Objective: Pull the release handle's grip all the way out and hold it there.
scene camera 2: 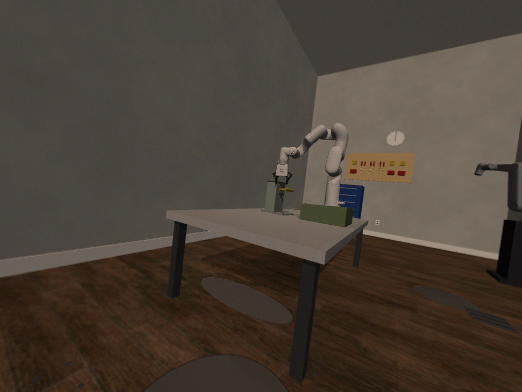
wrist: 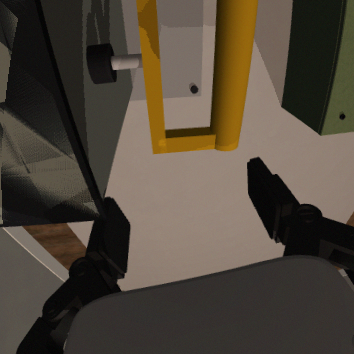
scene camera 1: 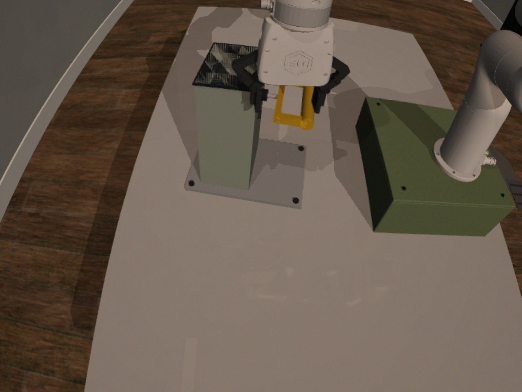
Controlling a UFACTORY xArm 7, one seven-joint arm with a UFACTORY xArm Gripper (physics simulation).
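Note:
The release handle (scene camera 1: 307, 107) (scene camera 2: 287, 190) (wrist: 234, 70) is a yellow frame with a thick round grip bar on its outer side. A short pale rod (wrist: 127, 62) joins its inner bar to a black collar (wrist: 101, 63) on the side of the grey-green post (scene camera 1: 225, 140) (scene camera 2: 272, 197) (wrist: 107, 115). My gripper (scene camera 1: 288, 109) (scene camera 2: 282, 185) (wrist: 182, 193) is open, with nothing between its fingers. In the wrist view the fingertips stand beyond the near end of the handle, one on the post's side, overlapping its top corner, the other on the grip bar's side. Contact with the post cannot be told.
The post has a dark patterned top (scene camera 1: 220, 65) (wrist: 30, 170) and stands on a grey bolted base plate (scene camera 1: 280, 175) on the table (scene camera 1: 225, 300) (scene camera 2: 240, 227). A green box (scene camera 1: 425, 185) (scene camera 2: 325, 214) (wrist: 307, 60) carries the arm's base, to the right of the handle.

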